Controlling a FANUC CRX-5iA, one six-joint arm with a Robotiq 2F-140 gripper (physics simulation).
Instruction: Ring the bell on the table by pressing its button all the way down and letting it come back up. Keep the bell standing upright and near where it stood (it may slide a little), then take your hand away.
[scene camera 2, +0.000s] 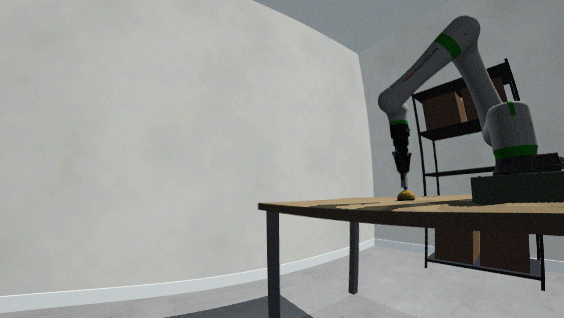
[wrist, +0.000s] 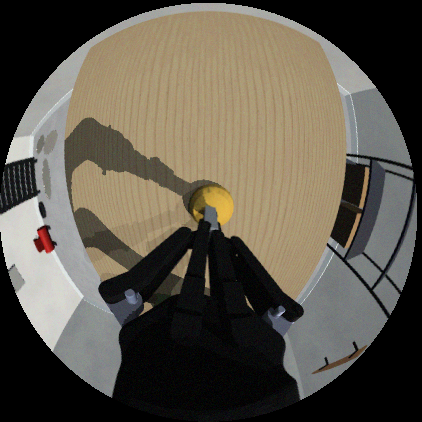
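Seen in the pictures: gripper, between the fingertips: (scene camera 2: 404, 187) (wrist: 208, 214); arm's base, origin of its link: (scene camera 2: 517, 175).
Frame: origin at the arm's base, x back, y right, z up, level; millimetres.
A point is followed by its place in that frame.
Note:
The yellow dome-shaped bell (scene camera 2: 406, 195) @(x -421, y 31, z -51 mm) (wrist: 223, 201) @(x -452, y 86, z -37 mm) stands upright on the wooden table (scene camera 2: 310, 209) @(x -642, y -367, z -83 mm) (wrist: 215, 75) @(x -705, y 91, z -75 mm). My gripper (scene camera 2: 404, 186) @(x -440, y 61, z -14 mm) (wrist: 208, 214) @(x -440, y 61, z -14 mm) is shut and empty, pointing straight down over the bell. In the scene view its fingertips are right at the top of the bell, at the button. Any small gap or contact there is too small to tell. In the wrist view the fingertips cover the middle of the dome and hide the button, so how far the button is down cannot be seen.
The arm's green base block (scene camera 2: 515, 188) @(x -21, y -140, z -38 mm) stands on the table to the right of the bell. A black shelf rack (scene camera 2: 420, 150) with brown boxes (scene camera 2: 442, 112) stands behind the table. The arm's shadow falls across the table up to the bell.

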